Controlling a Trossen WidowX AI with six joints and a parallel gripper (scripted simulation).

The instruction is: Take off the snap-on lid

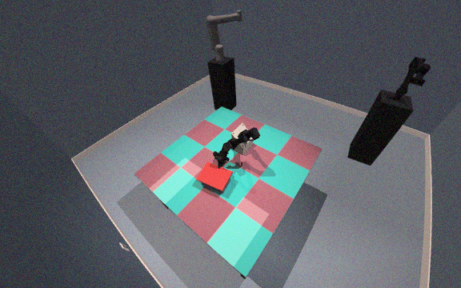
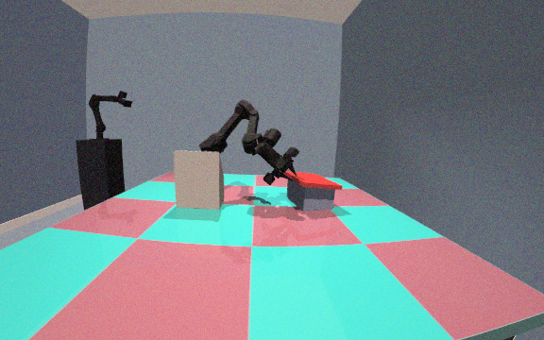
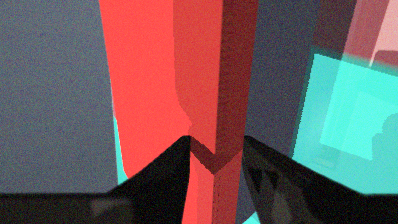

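Now: gripper tip 80 mm short of the red lid and 10 mm to the right of it. Also, from my gripper tip: grey storage box (80 mm ahead, 60 mm below, 10 mm to the left).
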